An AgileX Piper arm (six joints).
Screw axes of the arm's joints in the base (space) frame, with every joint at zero. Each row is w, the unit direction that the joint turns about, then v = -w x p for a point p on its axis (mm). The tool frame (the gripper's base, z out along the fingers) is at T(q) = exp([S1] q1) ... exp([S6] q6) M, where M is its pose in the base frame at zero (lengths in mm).
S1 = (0, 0, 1, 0.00, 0.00, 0.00)
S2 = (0, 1, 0, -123.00, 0.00, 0.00)
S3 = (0, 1, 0, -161.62, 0.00, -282.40)
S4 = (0.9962, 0, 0.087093, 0.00, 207.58, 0.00)
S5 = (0, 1, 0, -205.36, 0.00, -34.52)
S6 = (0.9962, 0, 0.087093, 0.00, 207.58, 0.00)
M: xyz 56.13 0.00 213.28 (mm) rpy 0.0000 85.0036 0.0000 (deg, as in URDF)
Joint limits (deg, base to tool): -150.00..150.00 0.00..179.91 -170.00..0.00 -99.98..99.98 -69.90..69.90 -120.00..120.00
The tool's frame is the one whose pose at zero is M.
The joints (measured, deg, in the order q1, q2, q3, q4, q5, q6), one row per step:
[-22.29 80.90 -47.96 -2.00 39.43 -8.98]
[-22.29 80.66 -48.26 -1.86 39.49 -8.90]
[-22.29 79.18 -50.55 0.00 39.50 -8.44]
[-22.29 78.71 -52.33 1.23 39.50 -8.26]
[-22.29 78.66 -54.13 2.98 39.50 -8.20]
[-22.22 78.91 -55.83 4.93 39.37 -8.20]
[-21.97 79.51 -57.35 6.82 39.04 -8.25]
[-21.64 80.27 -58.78 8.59 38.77 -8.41]
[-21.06 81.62 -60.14 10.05 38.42 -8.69]
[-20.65 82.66 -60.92 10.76 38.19 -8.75]
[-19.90 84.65 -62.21 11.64 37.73 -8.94]
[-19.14 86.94 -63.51 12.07 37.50 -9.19]
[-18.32 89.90 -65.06 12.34 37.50 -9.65]
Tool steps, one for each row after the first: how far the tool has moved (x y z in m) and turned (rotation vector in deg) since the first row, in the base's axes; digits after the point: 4 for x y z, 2 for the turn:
[0.0004 0.0000 0.0025 -0.04 -0.50 -0.14]
[0.0047 0.0002 0.0202 0.27 -4.70 -1.36]
[0.0087 0.0000 0.0311 0.55 -7.24 -2.00]
[0.0135 -0.0001 0.0405 1.39 -9.57 -2.70]
[0.0189 0.0001 0.0482 2.50 -11.71 -3.34]
[0.0252 0.0009 0.0536 3.68 -13.51 -3.73]
[0.0317 0.0019 0.0577 4.84 -14.95 -3.90]
[0.0400 0.0033 0.0584 5.91 -15.70 -3.66]
[0.0455 0.0042 0.0574 6.54 -15.87 -3.52]
[0.0554 0.0056 0.0541 7.35 -15.85 -3.07]
[0.0657 0.0067 0.0485 7.92 -15.18 -2.39]
[0.0778 0.0078 0.0397 8.47 -13.82 -1.44]

